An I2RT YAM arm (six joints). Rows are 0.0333 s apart.
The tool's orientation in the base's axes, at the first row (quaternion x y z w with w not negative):
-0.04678 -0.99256 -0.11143 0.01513
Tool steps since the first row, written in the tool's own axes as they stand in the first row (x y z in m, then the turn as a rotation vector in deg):
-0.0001 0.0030 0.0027 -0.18 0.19 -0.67
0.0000 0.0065 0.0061 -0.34 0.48 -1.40
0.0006 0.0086 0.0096 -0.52 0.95 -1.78
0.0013 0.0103 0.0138 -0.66 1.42 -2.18
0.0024 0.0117 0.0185 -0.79 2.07 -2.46
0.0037 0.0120 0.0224 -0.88 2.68 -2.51
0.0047 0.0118 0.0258 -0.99 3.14 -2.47
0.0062 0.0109 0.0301 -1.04 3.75 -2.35
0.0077 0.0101 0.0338 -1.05 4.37 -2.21
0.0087 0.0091 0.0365 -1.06 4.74 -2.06
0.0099 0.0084 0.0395 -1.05 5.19 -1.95
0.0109 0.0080 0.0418 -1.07 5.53 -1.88
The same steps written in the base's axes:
0.0003 0.0035 -0.0020 0.21 0.02 0.69
0.0005 0.0077 -0.0045 0.41 0.12 1.46
0.0000 0.0105 -0.0074 0.64 0.48 1.92
-0.0006 0.0132 -0.0111 0.84 0.83 2.41
-0.0016 0.0157 -0.0154 1.03 1.39 2.82
-0.0030 0.0170 -0.0190 1.18 1.96 3.00
-0.0040 0.0176 -0.0224 1.34 2.41 3.06
-0.0057 0.0178 -0.0267 1.44 3.02 3.07
-0.0074 0.0180 -0.0304 1.51 3.66 3.07
-0.0085 0.0177 -0.0332 1.55 4.05 3.01
-0.0098 0.0178 -0.0363 1.58 4.51 3.00
-0.0109 0.0180 -0.0385 1.63 4.85 3.00

